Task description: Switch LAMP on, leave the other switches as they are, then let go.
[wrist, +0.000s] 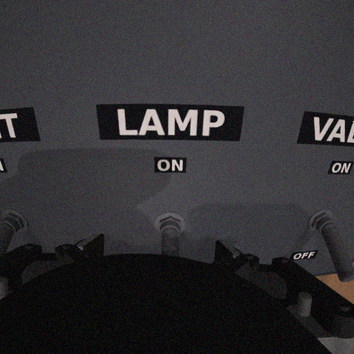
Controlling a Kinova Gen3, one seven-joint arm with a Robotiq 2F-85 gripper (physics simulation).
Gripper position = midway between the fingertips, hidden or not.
In view: my gripper (pixel 159 250) and a grey panel (pixel 226 127).
